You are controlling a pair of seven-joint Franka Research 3 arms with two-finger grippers.
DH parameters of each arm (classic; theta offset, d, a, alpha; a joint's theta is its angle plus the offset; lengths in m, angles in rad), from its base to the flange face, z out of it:
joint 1: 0 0.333 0 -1.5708
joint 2: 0 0 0 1.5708
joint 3: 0 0.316 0.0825 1.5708
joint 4: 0 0 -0.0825 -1.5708
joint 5: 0 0.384 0 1.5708
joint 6: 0 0 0.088 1.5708
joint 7: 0 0.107 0 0
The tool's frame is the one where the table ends.
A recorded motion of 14 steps. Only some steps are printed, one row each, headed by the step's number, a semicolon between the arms.
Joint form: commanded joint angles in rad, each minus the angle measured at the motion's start. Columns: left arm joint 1, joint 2, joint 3, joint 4, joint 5, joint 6, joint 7; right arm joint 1, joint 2, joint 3, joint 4, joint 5, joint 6, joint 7.
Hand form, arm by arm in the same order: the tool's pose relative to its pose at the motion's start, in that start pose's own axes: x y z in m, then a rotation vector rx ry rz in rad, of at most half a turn. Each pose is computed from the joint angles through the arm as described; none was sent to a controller.
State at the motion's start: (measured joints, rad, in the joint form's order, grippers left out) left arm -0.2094 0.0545 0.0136 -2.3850 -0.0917 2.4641 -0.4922; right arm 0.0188 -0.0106 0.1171 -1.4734 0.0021 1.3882 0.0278
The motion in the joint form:
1: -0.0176 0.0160 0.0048 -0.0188 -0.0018 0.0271 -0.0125; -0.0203 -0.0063 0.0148 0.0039 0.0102 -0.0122 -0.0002
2: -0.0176 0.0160 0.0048 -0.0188 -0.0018 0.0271 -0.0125; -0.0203 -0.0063 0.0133 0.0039 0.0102 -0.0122 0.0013
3: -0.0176 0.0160 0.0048 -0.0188 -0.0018 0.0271 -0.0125; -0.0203 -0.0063 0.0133 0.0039 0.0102 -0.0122 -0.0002
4: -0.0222 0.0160 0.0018 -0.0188 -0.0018 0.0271 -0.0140; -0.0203 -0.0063 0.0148 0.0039 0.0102 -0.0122 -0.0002
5: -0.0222 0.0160 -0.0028 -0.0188 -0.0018 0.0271 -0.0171; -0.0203 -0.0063 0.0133 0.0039 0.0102 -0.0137 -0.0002
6: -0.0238 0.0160 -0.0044 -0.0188 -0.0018 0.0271 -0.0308; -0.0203 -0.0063 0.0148 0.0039 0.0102 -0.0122 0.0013
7: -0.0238 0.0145 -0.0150 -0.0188 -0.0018 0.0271 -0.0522; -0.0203 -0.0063 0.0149 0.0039 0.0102 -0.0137 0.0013
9: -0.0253 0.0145 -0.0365 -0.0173 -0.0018 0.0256 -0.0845; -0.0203 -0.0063 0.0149 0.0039 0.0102 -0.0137 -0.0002
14: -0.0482 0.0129 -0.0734 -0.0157 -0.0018 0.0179 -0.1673; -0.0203 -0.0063 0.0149 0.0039 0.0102 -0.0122 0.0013
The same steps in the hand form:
1: -0.0068 0.0019 0.0132 0.0055 -0.0064 -0.0031; -0.0037 0.0014 -0.0038 0.0094 -0.0023 0.0034
2: -0.0068 0.0019 0.0132 0.0055 -0.0064 -0.0031; -0.0037 0.0022 -0.0038 0.0095 -0.0023 0.0064
3: -0.0068 0.0019 0.0132 0.0055 -0.0064 -0.0031; -0.0037 0.0022 -0.0038 0.0095 -0.0023 0.0049
4: -0.0089 0.0050 0.0134 0.0054 -0.0070 0.0030; -0.0037 0.0014 -0.0038 0.0094 -0.0023 0.0034
5: -0.0102 0.0070 0.0135 0.0052 -0.0074 0.0045; -0.0039 0.0022 -0.0037 0.0095 -0.0038 0.0049
6: -0.0111 0.0083 0.0136 0.0052 -0.0076 -0.0061; -0.0037 0.0014 -0.0038 0.0094 -0.0023 0.0049
7: -0.0140 0.0127 0.0132 0.0039 -0.0074 -0.0168; -0.0039 0.0014 -0.0037 0.0093 -0.0038 0.0048
9: -0.0203 0.0224 0.0134 0.0030 -0.0097 -0.0262; -0.0039 0.0014 -0.0037 0.0093 -0.0038 0.0033
14: -0.0386 0.0460 0.0142 0.0049 -0.0184 -0.0492; -0.0037 0.0014 -0.0038 0.0094 -0.0023 0.0048

